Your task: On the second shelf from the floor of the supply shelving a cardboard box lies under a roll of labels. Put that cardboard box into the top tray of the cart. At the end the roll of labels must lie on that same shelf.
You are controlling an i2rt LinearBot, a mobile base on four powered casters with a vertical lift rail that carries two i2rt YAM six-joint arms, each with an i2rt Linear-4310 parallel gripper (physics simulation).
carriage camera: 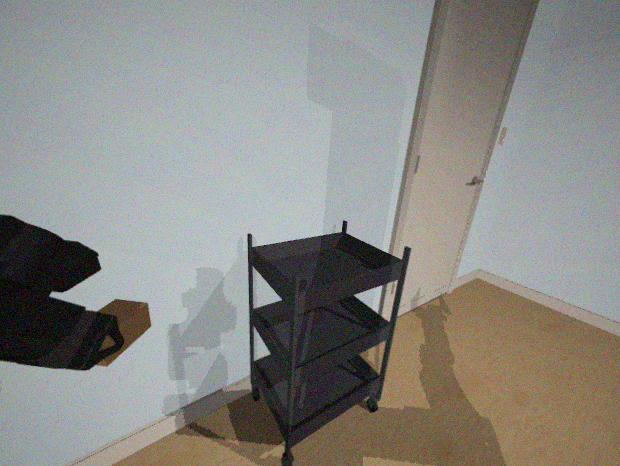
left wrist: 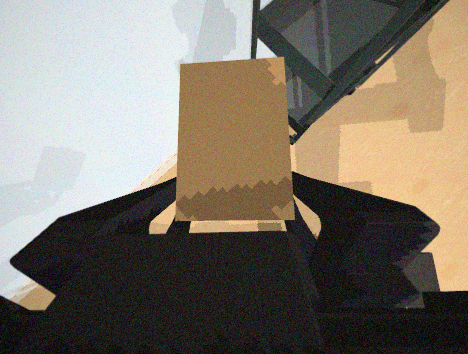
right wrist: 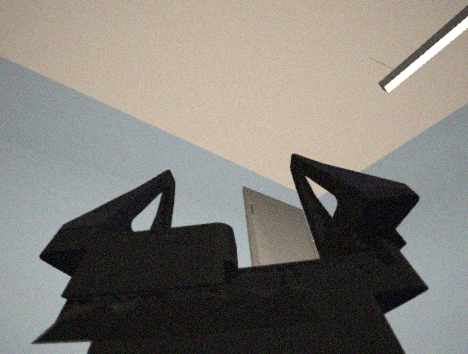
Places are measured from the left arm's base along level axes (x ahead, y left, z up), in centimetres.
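Where they show: left gripper, fingertip midpoint: (carriage camera: 102, 342) (left wrist: 235, 176); right gripper, fingertip midpoint: (right wrist: 231, 168).
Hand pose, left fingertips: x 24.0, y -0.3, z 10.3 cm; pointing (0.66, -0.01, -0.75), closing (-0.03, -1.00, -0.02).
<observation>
Each offset is from my left fingertips to the top centre of the thing. "*": to the spot under its first point. Level surfaces: height alone.
The brown cardboard box {dx +1.8, dy -0.1, dz +3.5 cm} (carriage camera: 131, 328) (left wrist: 232, 135) is held in the air at the lower left of the carriage view, in front of the wall. My left gripper (carriage camera: 103, 303) (left wrist: 235, 176) is shut on it, one finger on each side. The black three-tray cart (carriage camera: 397, 300) (left wrist: 300, 60) stands to the right of the box in the carriage view, with a gap between them. Its top tray {* dx +36.9, dy -42.9, dz -7.6 cm} (carriage camera: 350, 285) shows no objects inside. My right gripper (right wrist: 231, 168) is open and empty, pointing up toward the ceiling. The supply shelving and the roll of labels do not show.
A pale wall (carriage camera: 150, 125) runs behind the cart and the box. A closed door (carriage camera: 461, 150) (right wrist: 280, 232) is behind the cart to the right. Wooden floor {dz -77.6 cm} (carriage camera: 541, 390) lies to the right of the cart. A ceiling lamp (right wrist: 425, 55) shows in the right wrist view.
</observation>
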